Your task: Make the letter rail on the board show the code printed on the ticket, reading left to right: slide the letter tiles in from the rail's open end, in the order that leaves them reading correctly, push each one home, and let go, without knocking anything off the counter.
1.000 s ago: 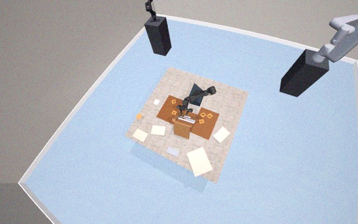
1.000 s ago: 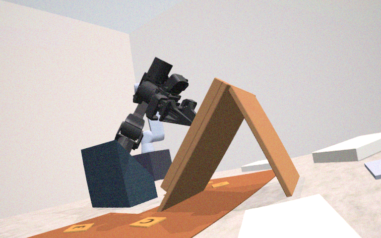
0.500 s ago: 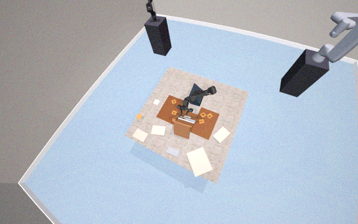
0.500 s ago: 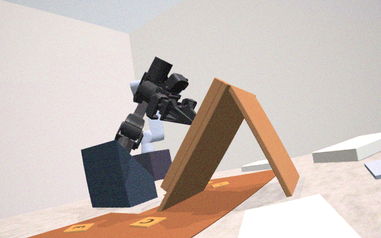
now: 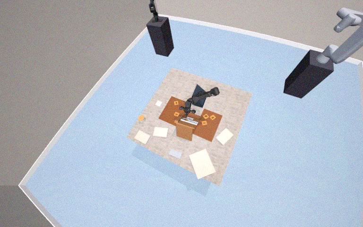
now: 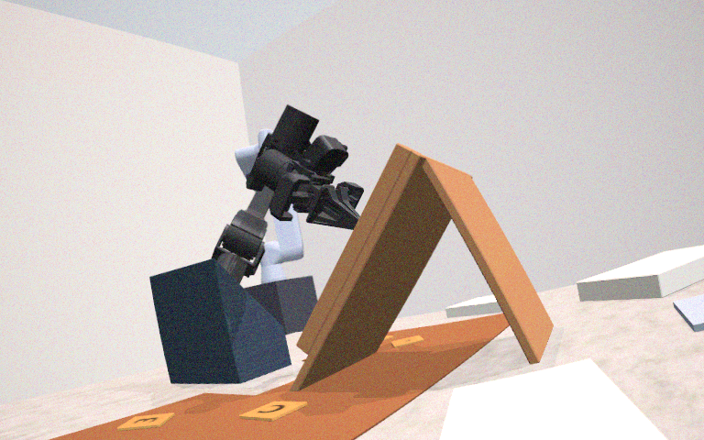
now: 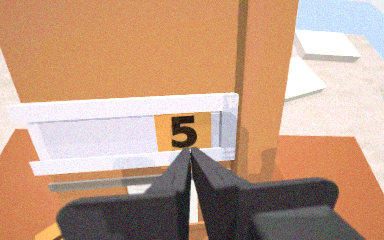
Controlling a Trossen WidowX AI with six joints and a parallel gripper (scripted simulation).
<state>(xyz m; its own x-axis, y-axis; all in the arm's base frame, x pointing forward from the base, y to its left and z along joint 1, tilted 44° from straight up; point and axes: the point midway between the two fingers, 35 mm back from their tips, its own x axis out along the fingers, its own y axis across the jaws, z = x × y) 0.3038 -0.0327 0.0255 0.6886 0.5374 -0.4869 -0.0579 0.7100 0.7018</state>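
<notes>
Now: gripper tip 30 mm short of the orange tile marked 5 and 30 mm above it. Also, from my gripper tip: c tile 200 mm below, 190 mm to the right, 60 mm behind; white ticket 100 mm below, 30 mm to the left, 30 mm behind; brown mat 200 mm below, 120 mm behind.
</notes>
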